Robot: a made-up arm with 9 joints. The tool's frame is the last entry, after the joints. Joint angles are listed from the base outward. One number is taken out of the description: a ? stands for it. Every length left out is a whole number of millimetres.
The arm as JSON. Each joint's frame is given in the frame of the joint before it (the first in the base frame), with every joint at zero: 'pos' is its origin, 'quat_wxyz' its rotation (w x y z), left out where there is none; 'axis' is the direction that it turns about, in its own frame. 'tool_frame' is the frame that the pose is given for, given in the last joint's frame.
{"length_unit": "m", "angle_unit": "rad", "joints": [
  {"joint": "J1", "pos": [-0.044, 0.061, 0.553], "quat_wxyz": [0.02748, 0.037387, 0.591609, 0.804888], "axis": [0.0, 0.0, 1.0]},
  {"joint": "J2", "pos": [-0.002, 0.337, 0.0], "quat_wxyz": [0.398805, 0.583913, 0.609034, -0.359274], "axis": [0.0, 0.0, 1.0]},
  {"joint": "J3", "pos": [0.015, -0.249, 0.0], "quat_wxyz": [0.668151, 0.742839, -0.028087, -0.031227], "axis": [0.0, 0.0, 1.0]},
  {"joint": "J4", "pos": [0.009, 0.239, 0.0], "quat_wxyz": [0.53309, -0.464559, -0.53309, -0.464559], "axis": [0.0, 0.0, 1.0]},
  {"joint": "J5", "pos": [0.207, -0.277, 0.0], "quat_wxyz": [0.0, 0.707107, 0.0, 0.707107], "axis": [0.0, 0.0, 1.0]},
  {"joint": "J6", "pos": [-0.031, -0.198, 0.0], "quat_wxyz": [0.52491, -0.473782, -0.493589, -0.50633], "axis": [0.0, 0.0, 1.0]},
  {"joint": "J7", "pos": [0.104, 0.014, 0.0], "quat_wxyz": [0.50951, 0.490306, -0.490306, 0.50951], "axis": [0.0, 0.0, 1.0]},
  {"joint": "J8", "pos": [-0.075, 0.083, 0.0], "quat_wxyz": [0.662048, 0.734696, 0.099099, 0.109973], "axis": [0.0, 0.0, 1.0]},
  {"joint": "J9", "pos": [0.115, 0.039, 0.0], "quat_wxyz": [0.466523, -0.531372, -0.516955, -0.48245], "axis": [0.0, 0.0, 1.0]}
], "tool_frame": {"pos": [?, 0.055, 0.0], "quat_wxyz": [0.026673, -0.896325, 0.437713, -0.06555]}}
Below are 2 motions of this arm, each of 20 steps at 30 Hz.
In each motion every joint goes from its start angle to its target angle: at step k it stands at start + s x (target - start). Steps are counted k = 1, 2, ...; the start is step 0. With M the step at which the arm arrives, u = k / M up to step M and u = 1 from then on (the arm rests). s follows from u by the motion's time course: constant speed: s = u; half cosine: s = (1 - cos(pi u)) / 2; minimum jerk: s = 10 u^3 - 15 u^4 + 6 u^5.
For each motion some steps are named. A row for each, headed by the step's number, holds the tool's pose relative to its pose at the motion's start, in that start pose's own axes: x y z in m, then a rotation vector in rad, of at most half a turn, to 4 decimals.
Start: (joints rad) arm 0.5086 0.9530 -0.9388 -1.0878 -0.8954 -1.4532 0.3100 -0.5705 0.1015
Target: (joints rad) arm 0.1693 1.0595 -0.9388 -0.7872 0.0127 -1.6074 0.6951 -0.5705 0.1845
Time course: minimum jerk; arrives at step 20
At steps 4, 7, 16, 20:
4: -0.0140 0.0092 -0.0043 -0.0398 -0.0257 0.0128
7: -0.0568 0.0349 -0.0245 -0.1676 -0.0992 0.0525
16: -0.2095 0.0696 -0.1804 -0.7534 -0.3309 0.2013
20: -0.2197 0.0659 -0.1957 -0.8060 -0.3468 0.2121

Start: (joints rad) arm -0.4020 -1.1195 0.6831 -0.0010 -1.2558 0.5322 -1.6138 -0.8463 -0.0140
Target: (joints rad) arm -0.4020 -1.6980 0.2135 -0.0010 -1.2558 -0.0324 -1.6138 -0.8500 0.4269
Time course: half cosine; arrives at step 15
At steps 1, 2, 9, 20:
1: -0.0017 0.0027 -0.0014 0.0102 0.0000 0.0012
2: -0.0068 0.0107 -0.0056 0.0406 0.0000 0.0046
9: -0.1033 0.1951 -0.0466 0.6626 0.0511 0.0266
20: -0.1573 0.3172 -0.0275 1.0392 0.1298 0.0169

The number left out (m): 0.022
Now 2 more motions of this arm.
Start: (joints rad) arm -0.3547 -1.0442 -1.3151 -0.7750 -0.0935 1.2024 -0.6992 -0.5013 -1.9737
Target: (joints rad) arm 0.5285 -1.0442 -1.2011 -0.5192 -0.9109 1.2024 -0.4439 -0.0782 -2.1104
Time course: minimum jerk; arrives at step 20
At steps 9, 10, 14, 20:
9: 0.0646 -0.0427 -0.1076 -0.1595 -0.2929 0.1854
10: 0.0849 -0.0497 -0.1266 -0.2044 -0.3580 0.2163
14: 0.1683 -0.0689 -0.1746 -0.3859 -0.5814 0.2912
20: 0.2117 -0.0756 -0.1862 -0.4817 -0.6806 0.3066

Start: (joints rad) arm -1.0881 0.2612 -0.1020 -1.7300 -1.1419 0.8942 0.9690 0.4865 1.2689
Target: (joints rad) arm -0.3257 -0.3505 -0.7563 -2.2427 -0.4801 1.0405 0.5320 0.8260 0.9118
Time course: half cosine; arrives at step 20
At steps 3, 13, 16, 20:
3: 0.0040 0.0129 0.0044 -0.0115 -0.0343 -0.0544
13: 0.0827 0.1298 0.0862 -0.2455 -0.5725 -0.5547
16: 0.1049 0.1530 0.1218 -0.3671 -0.7303 -0.6085
20: 0.1163 0.1666 0.1435 -0.4468 -0.8106 -0.6205

